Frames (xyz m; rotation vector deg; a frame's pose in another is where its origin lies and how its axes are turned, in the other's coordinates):
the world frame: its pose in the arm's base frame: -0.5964 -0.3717 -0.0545 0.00 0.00 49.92
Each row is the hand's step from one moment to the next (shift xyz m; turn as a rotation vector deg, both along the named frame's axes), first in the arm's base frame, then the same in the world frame.
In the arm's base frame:
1: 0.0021 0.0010 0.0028 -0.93 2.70 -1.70
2: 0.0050 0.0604 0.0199 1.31 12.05 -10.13
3: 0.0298 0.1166 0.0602 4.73 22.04 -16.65
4: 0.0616 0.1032 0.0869 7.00 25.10 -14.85
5: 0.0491 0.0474 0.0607 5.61 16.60 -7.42
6: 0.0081 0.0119 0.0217 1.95 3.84 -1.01
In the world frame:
1: 0.0021 -0.0010 0.0028 1.47 2.45 -1.70
2: 0.0494 0.0351 0.0199 10.06 6.76 -10.13
3: 0.1084 0.0523 0.0602 19.91 10.57 -16.65
4: 0.1186 0.0193 0.0869 23.71 10.80 -14.85
5: 0.0679 -0.0070 0.0607 16.31 6.40 -7.42
6: 0.0143 0.0015 0.0217 4.19 0.98 -1.01

